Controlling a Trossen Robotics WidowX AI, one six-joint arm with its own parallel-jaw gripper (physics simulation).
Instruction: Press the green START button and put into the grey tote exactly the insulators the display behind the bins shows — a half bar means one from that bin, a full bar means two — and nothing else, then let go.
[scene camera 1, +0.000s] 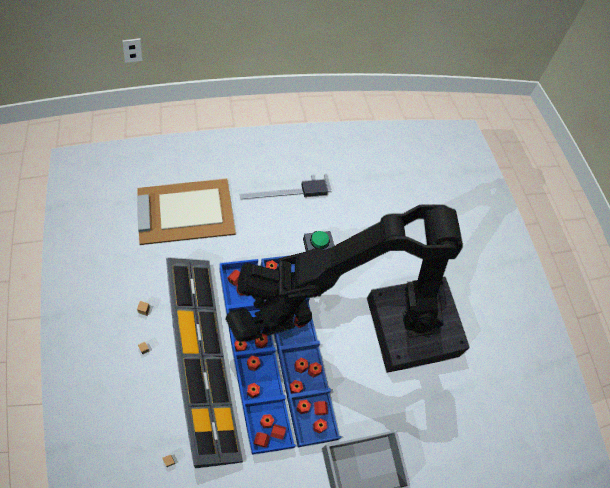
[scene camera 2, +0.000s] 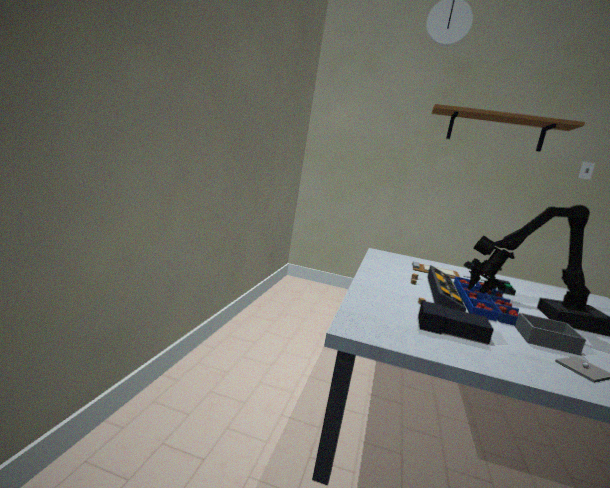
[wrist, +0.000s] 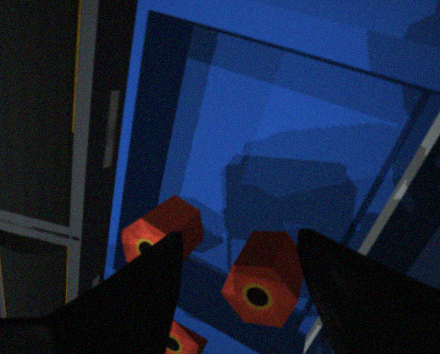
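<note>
The display (scene camera 1: 198, 330) (scene camera 2: 445, 287) shows a full bar in the second row, left column, and half bars in both bottom windows. My gripper (wrist: 240, 241) (scene camera 2: 479, 286) is open over the second bin of the left column; its fingertips are hidden in scene camera 1. A red insulator (wrist: 262, 285) (scene camera 1: 260, 340) stands upright between the fingers, near the right one. Another insulator (wrist: 175, 215) (scene camera 1: 240, 345) is partly behind the left finger. Blue bins (scene camera 1: 300, 344) hold several more insulators. The green START button (scene camera 1: 320, 239) is beyond the bins. No insulator shows in the visible part of the grey tote (scene camera 1: 332, 468) (scene camera 2: 552, 338).
A clipboard (scene camera 1: 190, 208) and a caliper (scene camera 1: 314, 187) lie beyond the bins. Small wooden blocks (scene camera 1: 143, 307) (scene camera 1: 168, 460) lie left of the display. A long black box (scene camera 2: 452, 323) and a flat plate with a knob (scene camera 2: 574, 366) lie near the table's front edge.
</note>
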